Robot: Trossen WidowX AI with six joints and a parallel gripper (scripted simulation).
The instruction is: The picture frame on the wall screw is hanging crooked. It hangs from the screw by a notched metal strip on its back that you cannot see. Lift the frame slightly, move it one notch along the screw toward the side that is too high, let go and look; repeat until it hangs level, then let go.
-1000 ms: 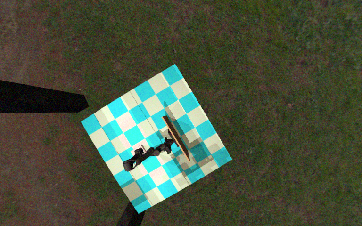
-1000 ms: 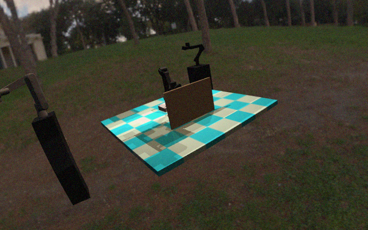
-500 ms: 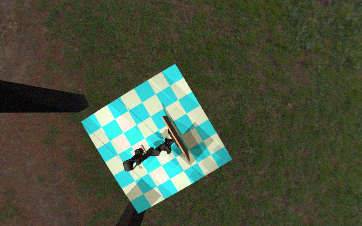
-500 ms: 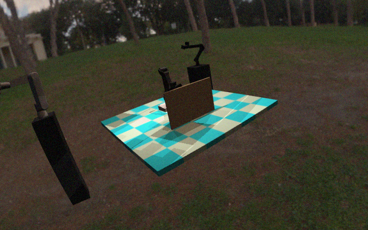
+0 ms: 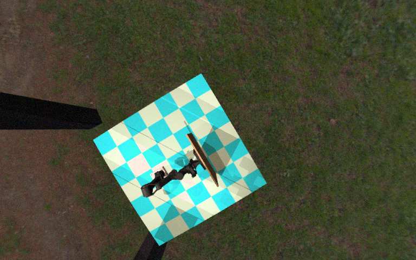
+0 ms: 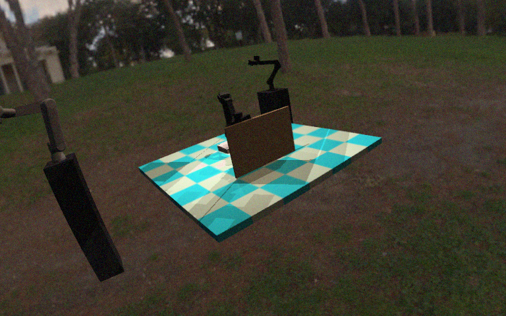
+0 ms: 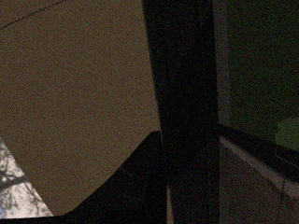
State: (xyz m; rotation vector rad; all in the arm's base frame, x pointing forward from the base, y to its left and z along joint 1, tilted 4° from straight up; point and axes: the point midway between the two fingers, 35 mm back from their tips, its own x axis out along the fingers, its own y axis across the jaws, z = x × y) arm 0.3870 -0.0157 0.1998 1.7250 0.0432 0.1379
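My gripper tip is now 5 cm above the picture frame and 1 cm to the right of it. From my gripper tip the other things lie so: wall panel (6 cm below, 1 cm to the left, 1 cm ahead).
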